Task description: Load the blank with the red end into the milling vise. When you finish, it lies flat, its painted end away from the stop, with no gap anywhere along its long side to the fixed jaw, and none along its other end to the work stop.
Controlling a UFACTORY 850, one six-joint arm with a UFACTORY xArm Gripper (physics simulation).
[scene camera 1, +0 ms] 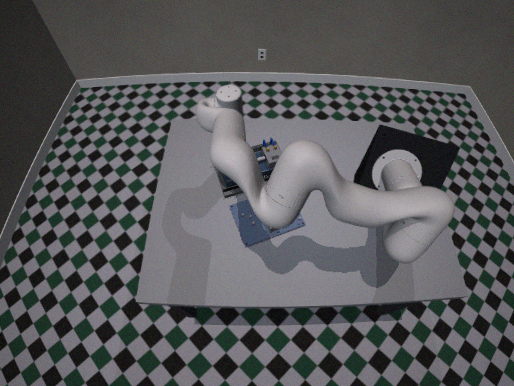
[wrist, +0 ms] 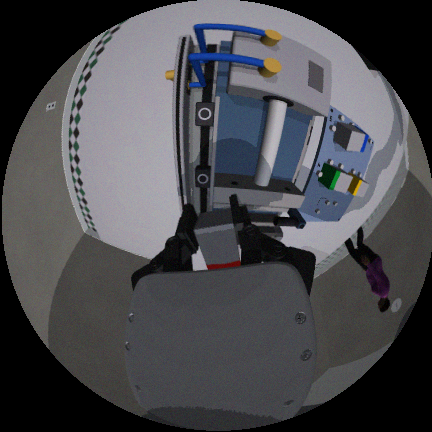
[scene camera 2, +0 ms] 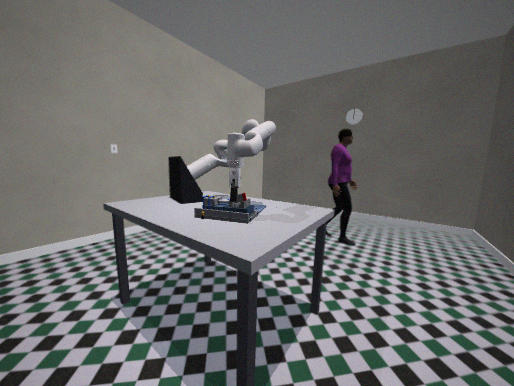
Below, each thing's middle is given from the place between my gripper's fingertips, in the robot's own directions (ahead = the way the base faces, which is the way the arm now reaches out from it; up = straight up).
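Going by their middles, of the things named here the grey blank with red end (wrist: pixel 214 231) is the nearest to my gripper. My gripper is 20 mm short of the grey blank with red end, 20 mm to the right of it and 20 mm below it. The grey cylinder block (wrist: pixel 291 82) is 150 mm behind my hand, 30 mm to the right of it and 20 mm below it. As for the blue plate (scene camera 1: pixel 251 234), it is 180 mm behind my hand, 210 mm to the left of it and 90 mm below it. And the blue-ended blank (wrist: pixel 350 137) is 130 mm to the left of my hand, 230 mm behind it and 70 mm below it.
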